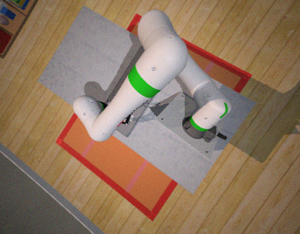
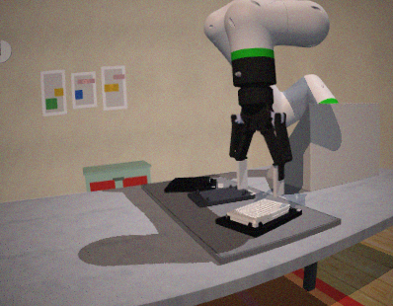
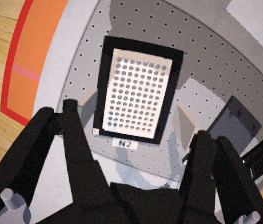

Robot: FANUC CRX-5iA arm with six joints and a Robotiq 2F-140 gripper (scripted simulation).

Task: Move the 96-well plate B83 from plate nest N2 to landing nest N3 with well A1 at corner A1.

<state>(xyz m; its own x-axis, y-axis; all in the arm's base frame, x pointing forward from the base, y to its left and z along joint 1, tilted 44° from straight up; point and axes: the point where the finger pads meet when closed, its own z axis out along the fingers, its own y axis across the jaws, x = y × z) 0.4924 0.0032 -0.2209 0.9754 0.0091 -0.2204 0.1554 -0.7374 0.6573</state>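
The white 96-well plate lies 7 cm below my hand. From my hand the other things lie so: black nest: 8 cm below; dark grey nest: 3 cm behind, 21 cm to the right, 8 cm below; black well plate: 3 cm behind, 38 cm to the right, 7 cm below.
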